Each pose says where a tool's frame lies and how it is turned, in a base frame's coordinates. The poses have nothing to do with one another.
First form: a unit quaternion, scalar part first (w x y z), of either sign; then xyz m.
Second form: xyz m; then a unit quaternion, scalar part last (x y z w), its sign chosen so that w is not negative. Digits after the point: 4 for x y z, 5 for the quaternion.
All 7 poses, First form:
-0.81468 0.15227 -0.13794 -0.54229 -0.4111 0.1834 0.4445
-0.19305 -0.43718 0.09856 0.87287 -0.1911 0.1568 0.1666
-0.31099 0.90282 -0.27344 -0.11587 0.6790 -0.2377 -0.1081
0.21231 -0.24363 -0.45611 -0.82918 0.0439 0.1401 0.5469
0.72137 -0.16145 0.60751 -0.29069 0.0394 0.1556 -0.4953
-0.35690 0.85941 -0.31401 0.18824 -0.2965 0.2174 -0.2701
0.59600 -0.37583 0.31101 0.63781 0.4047 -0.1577 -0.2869
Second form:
-0.4111 0.1834 0.4445 -0.15227 0.13794 0.54229 0.81468
-0.1911 0.1568 0.1666 0.43718 -0.09856 -0.87287 0.19305
0.6790 -0.2377 -0.1081 -0.90282 0.27344 0.11587 0.31099
0.0439 0.1401 0.5469 -0.24363 -0.45611 -0.82918 0.21231
0.0394 0.1556 -0.4953 -0.16145 0.60751 -0.29069 0.72137
-0.2965 0.2174 -0.2701 -0.85941 0.31401 -0.18824 0.35690
0.4047 -0.1577 -0.2869 -0.37583 0.31101 0.63781 0.59600

